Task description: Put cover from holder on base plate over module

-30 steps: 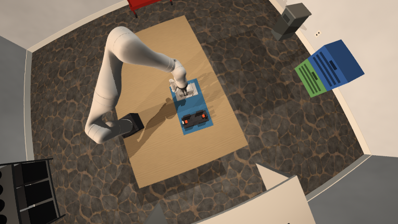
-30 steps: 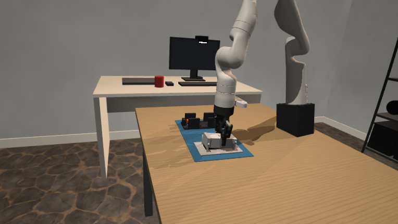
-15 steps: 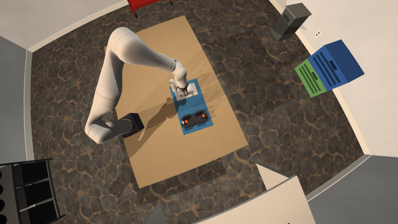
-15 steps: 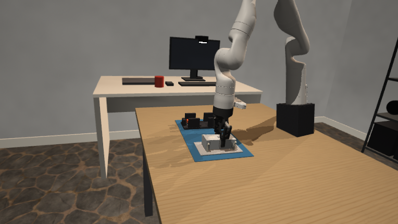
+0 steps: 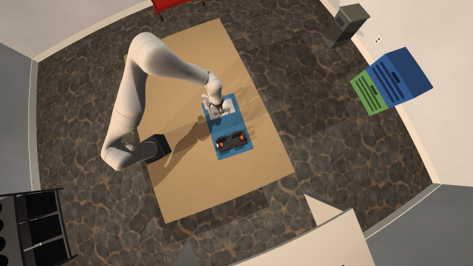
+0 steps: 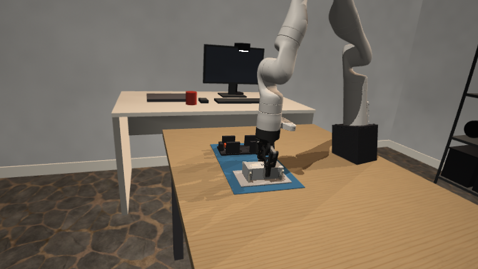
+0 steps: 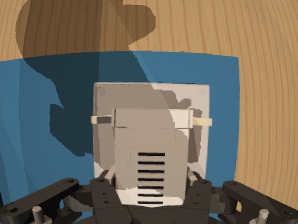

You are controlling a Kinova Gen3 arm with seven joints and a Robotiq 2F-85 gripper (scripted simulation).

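The cover is 10 mm below my hand.
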